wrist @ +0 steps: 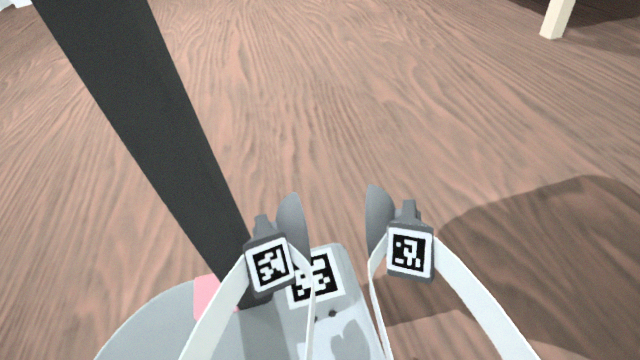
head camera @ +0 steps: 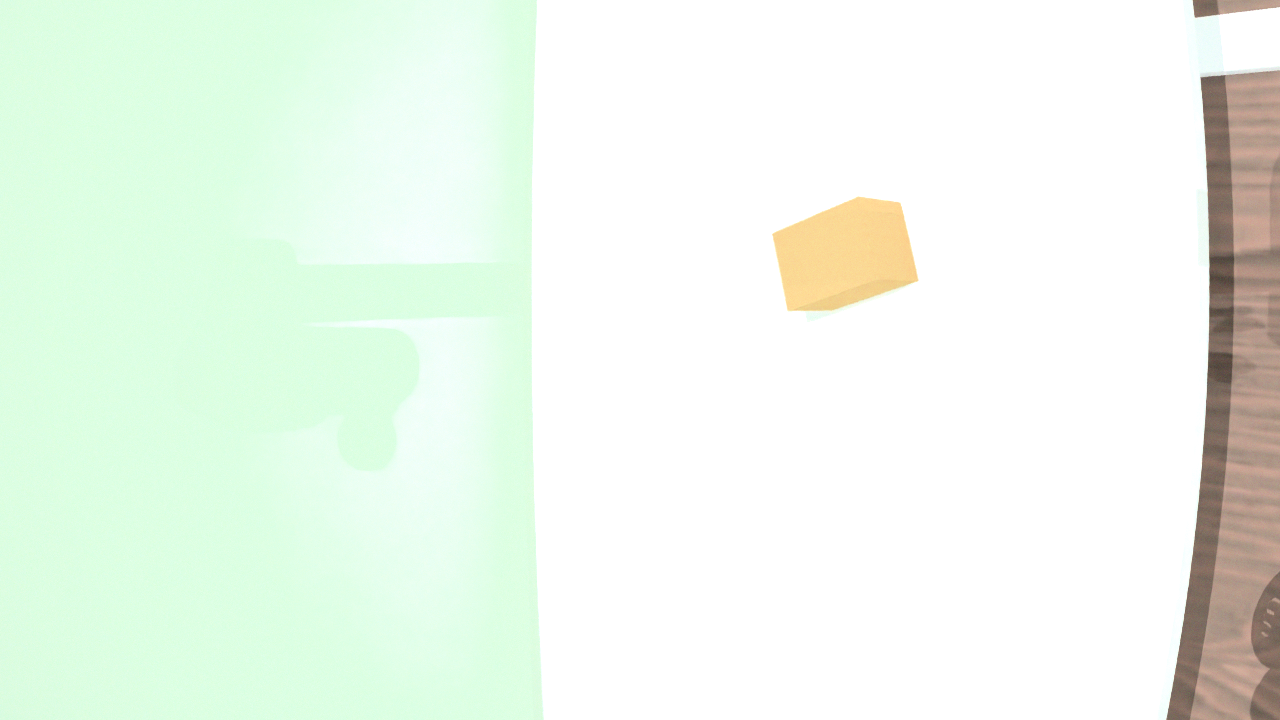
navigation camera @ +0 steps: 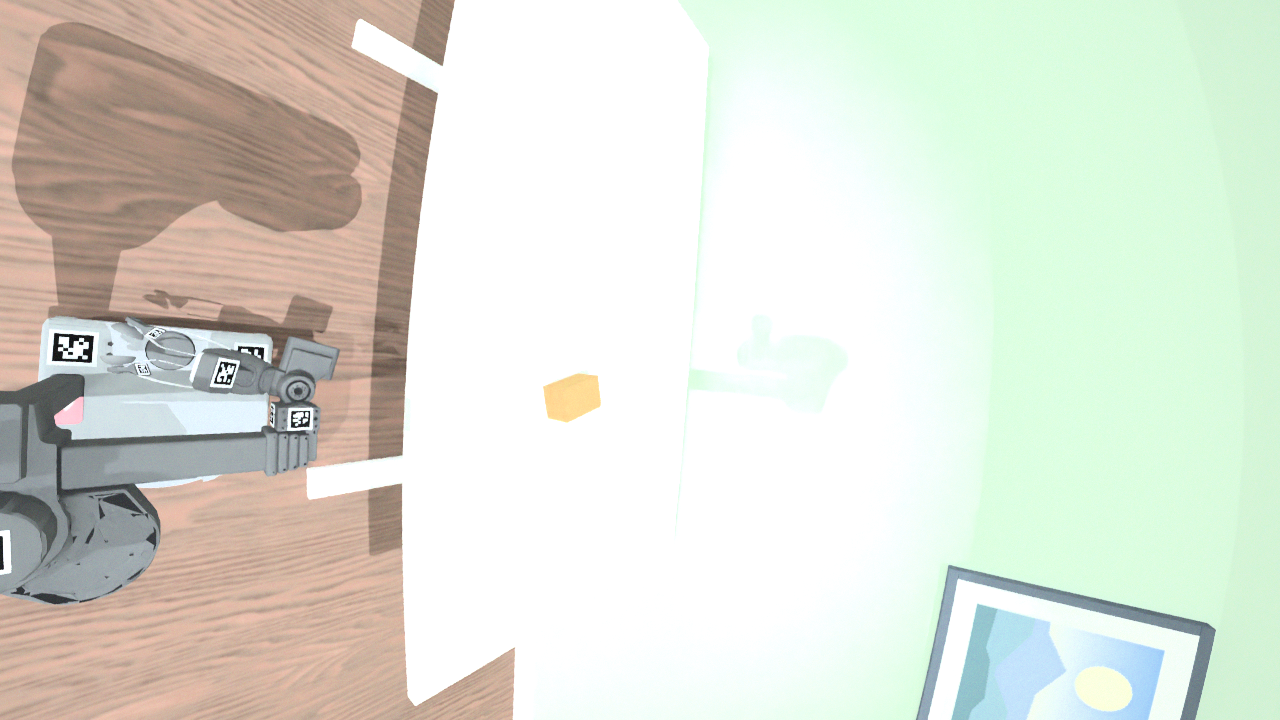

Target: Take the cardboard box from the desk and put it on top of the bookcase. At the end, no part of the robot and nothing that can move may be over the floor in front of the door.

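Frame: origin at the robot's base, x back, y down, z right, level; centimetres.
Seen in the pictures: gripper, fingertip midpoint: (wrist: 335,214) (navigation camera: 109,341); robot's base, origin of the base link: (navigation camera: 172,348).
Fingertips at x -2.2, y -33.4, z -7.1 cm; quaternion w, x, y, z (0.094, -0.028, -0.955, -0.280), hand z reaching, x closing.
Note:
Pixels of each thing's top centre, then the offset from my fingertips to it. "spot": a spot on its surface instead. Level surfaces: height alone.
- cardboard box, middle of its top: (head camera: 822,255) (navigation camera: 583,398) dx +3.0, dy -43.7, dz +59.7 cm
- white desk, its level: dy -38.7 cm
- cream furniture leg, surface spot: (wrist: 556,19) spot: dx -94.8, dy +26.7, dz -74.0 cm
The cardboard box (head camera: 845,255) (navigation camera: 572,397) is a small orange-tan block lying on the white desk (head camera: 671,537) (navigation camera: 554,223), well in from its edges. My gripper (navigation camera: 116,346) (wrist: 335,214) is open, with bare floor and part of my base seen between and below its fingertips in the wrist view. It is folded back over my base, beside the retracted arm, and stands well apart from the box, off the desk's near side. The bookcase and the door cannot be made out in these views.
White desk feet (navigation camera: 358,477) (head camera: 1239,42) stick out under the desk's near edge. A green wall (head camera: 134,537) (navigation camera: 1074,268) stands behind the desk, with a framed picture (navigation camera: 1100,685). In the wrist view are my dark mast (wrist: 150,125) and a cream furniture leg (wrist: 556,19).

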